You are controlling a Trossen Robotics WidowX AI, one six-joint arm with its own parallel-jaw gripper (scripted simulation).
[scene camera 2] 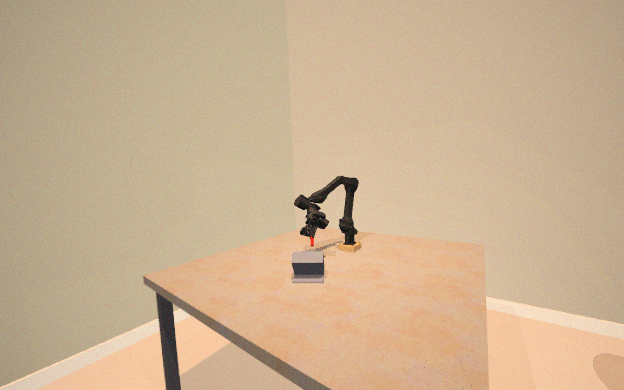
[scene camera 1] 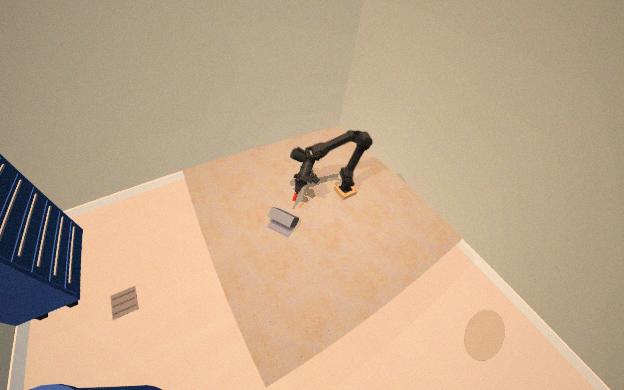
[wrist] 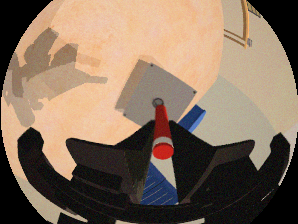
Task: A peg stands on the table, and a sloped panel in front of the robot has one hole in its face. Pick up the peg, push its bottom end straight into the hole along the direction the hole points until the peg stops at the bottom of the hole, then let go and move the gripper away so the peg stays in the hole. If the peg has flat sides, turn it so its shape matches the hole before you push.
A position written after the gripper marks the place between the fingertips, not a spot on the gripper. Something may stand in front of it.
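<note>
There's a grey sloped panel [scene camera 2: 304, 263] in the scene, and you get that panel [wrist: 177, 95] in the wrist view too. That's also where the gripper [wrist: 161, 124] is, and it's carrying a red peg [wrist: 162, 149].
</note>
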